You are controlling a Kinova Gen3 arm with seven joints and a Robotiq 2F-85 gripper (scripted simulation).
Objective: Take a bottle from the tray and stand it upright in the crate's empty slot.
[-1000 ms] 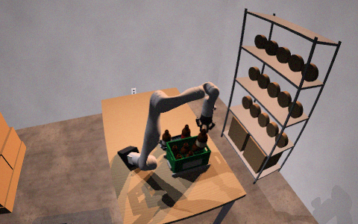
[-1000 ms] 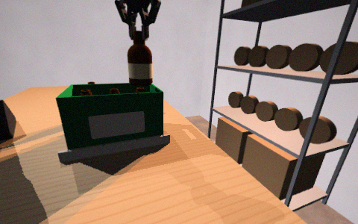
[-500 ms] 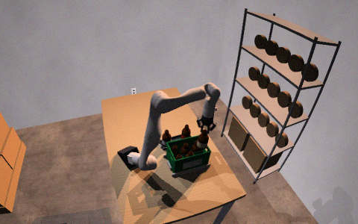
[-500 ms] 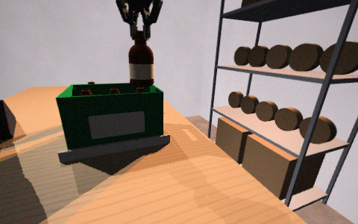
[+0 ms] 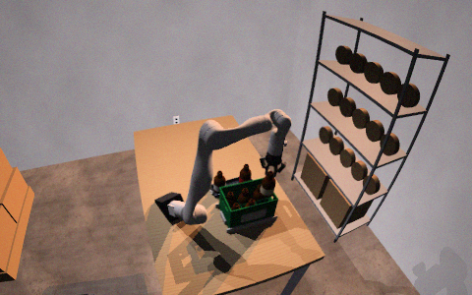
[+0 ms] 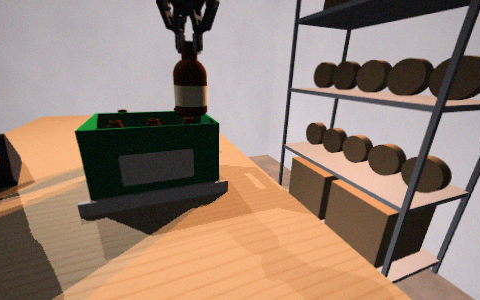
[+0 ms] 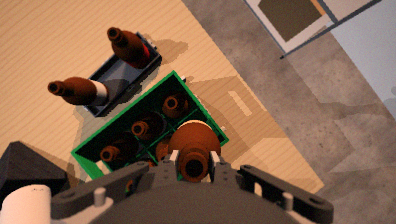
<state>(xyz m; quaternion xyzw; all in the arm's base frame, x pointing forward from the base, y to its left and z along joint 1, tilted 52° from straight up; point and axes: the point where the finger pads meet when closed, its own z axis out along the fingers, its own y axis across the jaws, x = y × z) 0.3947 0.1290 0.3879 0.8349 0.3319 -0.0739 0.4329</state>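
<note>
The brown bottle lies 70 mm below my hand. From my hand the other things lie so: green crate 80 mm behind, 60 mm to the left, 250 mm below; dark tray 30 mm behind, 290 mm to the left, 330 mm below.
</note>
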